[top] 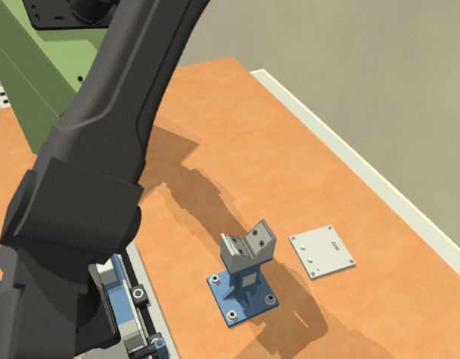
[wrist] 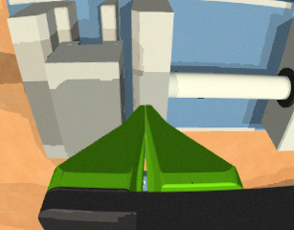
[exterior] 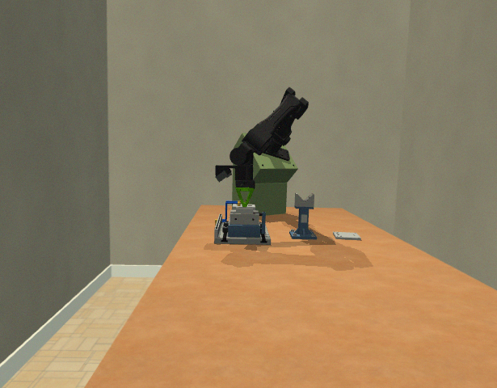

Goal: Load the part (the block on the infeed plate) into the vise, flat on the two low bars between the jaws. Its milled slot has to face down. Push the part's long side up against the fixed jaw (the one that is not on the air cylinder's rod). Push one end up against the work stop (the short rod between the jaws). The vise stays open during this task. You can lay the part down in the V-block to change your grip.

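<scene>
Now: hand 40 mm above the moving jaw. Round my hand: grey part (30 mm below, 30 mm ahead); work stop (40 mm to the left, 30 mm below, 30 mm ahead); white cylinder rod (60 mm behind, 40 mm below).
</scene>
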